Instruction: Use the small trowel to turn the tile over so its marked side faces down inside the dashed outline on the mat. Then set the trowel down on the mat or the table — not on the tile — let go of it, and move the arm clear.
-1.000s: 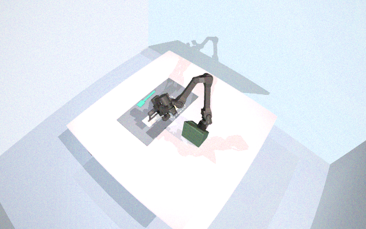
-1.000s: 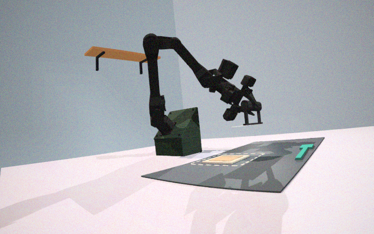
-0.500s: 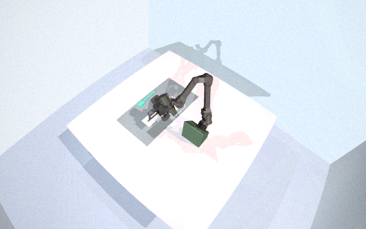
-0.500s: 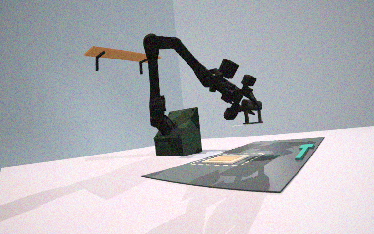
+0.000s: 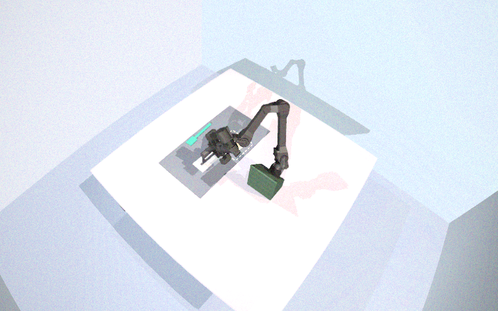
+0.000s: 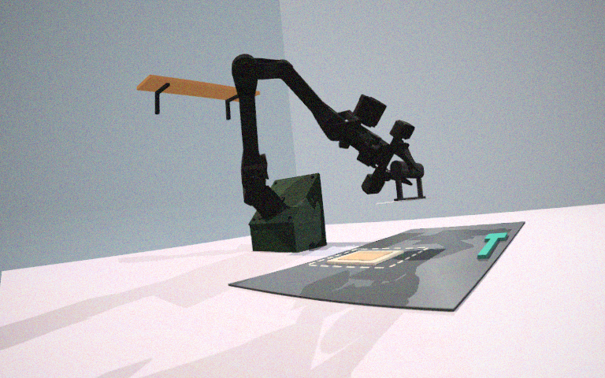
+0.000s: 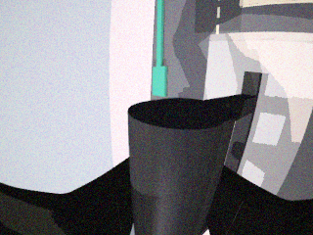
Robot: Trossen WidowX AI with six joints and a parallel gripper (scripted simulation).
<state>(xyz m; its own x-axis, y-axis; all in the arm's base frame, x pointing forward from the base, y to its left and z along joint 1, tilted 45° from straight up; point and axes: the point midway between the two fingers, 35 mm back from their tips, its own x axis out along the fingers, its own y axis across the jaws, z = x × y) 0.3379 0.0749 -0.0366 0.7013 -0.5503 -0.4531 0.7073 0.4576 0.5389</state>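
Right now my gripper tip is 40 mm short of the grey mat, 110 mm to the left of it and 160 mm above it. From my gripper tip the other things lie so: white tile 40 mm behind, 190 mm to the right, 140 mm below; teal t-shaped tool 180 mm ahead, 100 mm to the right, 130 mm below.
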